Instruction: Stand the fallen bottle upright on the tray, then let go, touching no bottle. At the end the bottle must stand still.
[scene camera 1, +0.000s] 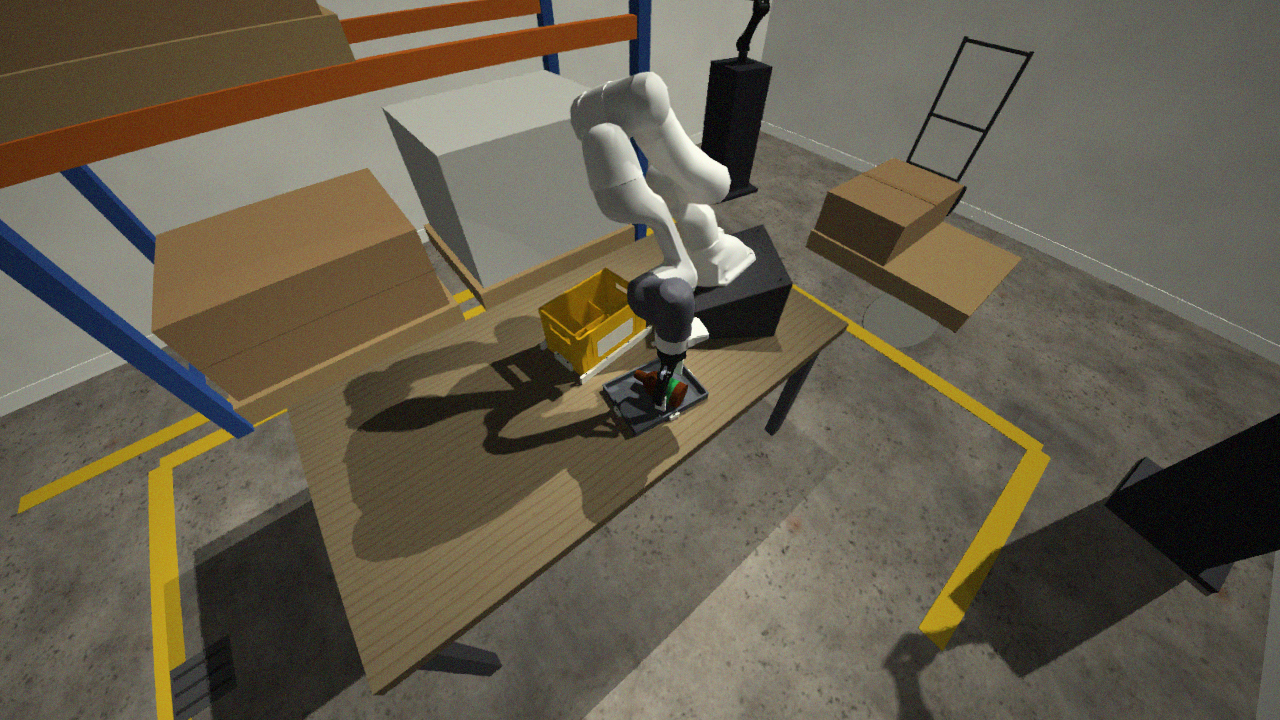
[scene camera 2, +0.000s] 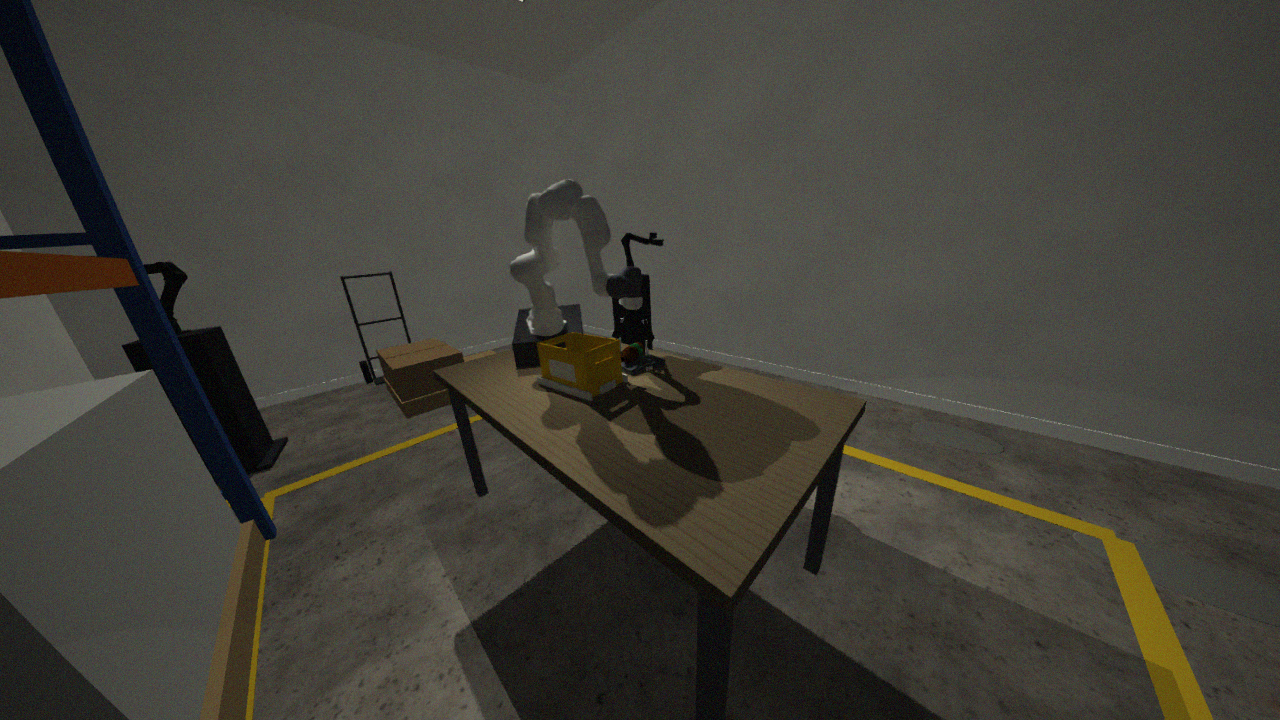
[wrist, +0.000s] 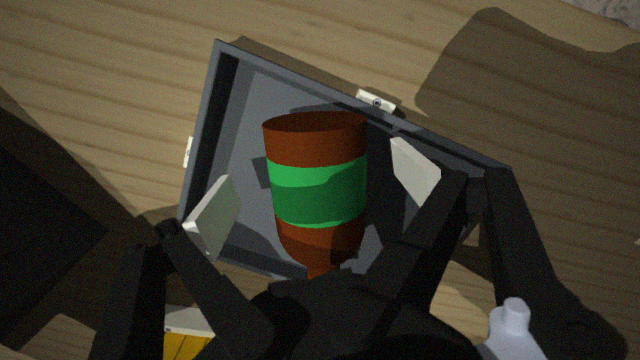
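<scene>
The fallen bottle (scene camera 1: 680, 394) (scene camera 2: 631, 354) (wrist: 320, 147) is orange-brown with a green band. It lies on its side in the shallow grey tray (scene camera 1: 631, 414) (wrist: 265, 92). In the wrist view its wide base points to the tray's far long rim and its neck runs toward the rim nearest the crate; the neck's end is hidden behind the gripper body. My gripper (scene camera 1: 669, 390) (wrist: 312, 173) is open and low over the tray. Its pale pads stand on either side of the bottle's banded body, with a visible gap at each side in the wrist view.
A yellow crate (scene camera 1: 613, 338) (scene camera 2: 559, 368) (wrist: 185, 348) stands beside the tray on the wooden table (scene camera 1: 483, 537) (scene camera 2: 760, 501). The black block (scene camera 1: 756, 308) under the arm's base is behind the tray. White clips sit at the tray's outer rims. The table's long edge runs close to the tray.
</scene>
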